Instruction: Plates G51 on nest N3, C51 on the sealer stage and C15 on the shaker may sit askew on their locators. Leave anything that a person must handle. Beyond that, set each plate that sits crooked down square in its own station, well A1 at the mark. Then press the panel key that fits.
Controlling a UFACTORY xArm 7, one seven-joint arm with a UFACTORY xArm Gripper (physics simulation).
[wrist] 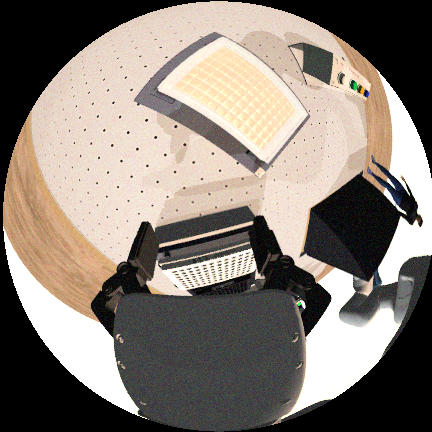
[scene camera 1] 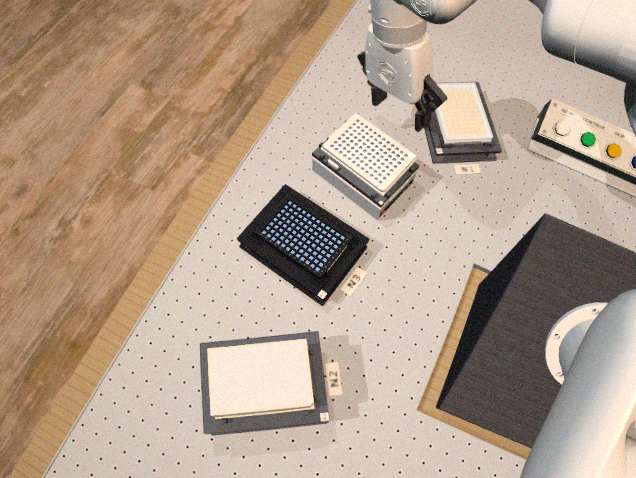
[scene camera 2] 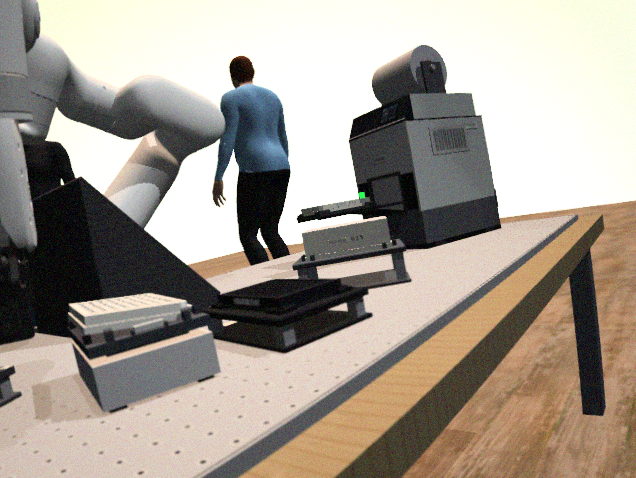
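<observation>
My gripper [scene camera 1: 400,110] [wrist: 201,230] is open and empty, above the table between the shaker and nest N1. White plate C15 [scene camera 1: 368,152] [scene camera 2: 128,308] [wrist: 212,269] lies on the shaker [scene camera 2: 154,367] [wrist: 205,225] and looks slightly tilted in scene camera 2. Black plate G51 [scene camera 1: 305,236] [scene camera 2: 280,292], with blue wells, lies on nest N3 [scene camera 1: 282,267]; a small tilt is hard to tell. Plate C51 [scene camera 2: 334,206] is on the sealer stage, beside a green light; its exact seating is too small to judge. The key panel [scene camera 1: 574,134] has white, green, amber and blue keys.
A pale plate [scene camera 1: 465,113] [wrist: 235,95] lies on nest N1 and another plate [scene camera 1: 259,377] [scene camera 2: 347,239] on nest N2. The tall sealer [scene camera 2: 452,174] stands beyond N2. A dark sloped block [scene camera 1: 555,287] [wrist: 350,225] stands near the arm. A person [scene camera 2: 257,128] stands behind the table.
</observation>
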